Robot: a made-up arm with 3 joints. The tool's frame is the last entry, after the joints.
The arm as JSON. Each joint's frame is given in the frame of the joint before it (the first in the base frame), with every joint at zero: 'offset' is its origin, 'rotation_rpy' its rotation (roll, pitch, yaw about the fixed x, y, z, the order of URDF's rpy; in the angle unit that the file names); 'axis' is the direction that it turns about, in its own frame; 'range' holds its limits. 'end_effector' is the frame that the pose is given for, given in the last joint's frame.
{
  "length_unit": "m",
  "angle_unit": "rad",
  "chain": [
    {
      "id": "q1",
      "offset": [
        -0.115,
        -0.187,
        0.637
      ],
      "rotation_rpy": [
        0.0,
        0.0,
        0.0
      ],
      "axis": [
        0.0,
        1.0,
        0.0
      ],
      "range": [
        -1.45,
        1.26
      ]
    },
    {
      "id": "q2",
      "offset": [
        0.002,
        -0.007,
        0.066
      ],
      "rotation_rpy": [
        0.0,
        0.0,
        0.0
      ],
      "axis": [
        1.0,
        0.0,
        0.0
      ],
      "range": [
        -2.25,
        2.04
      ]
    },
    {
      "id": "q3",
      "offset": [
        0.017,
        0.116,
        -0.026
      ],
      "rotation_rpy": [
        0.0,
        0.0,
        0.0
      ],
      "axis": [
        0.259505,
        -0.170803,
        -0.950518
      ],
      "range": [
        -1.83,
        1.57
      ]
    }
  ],
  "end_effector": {
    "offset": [
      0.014,
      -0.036,
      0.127
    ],
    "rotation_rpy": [
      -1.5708,
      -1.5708,
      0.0
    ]
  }
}
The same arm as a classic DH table. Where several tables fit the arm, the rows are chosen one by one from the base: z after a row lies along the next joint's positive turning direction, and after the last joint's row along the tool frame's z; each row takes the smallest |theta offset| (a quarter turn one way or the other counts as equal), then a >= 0, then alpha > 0; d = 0 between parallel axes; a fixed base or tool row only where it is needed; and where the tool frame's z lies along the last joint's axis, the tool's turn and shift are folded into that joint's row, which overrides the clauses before.
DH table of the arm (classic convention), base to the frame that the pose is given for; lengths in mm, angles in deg. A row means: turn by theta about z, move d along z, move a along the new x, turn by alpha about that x. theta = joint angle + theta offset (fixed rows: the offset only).
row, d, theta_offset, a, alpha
base (fixed), 637, 0, -115, -90
q1, -194, -90, 66, -90
q2, 17.6, 79.81, -118.8, -74.96
q3, -115.3, -87.33, 47, 99.83
tool (fixed), -56.6, -74.73, 0, 0
Joint limits (deg, base to tool): -83.08..72.19 -128.92..116.88 -104.85..89.95

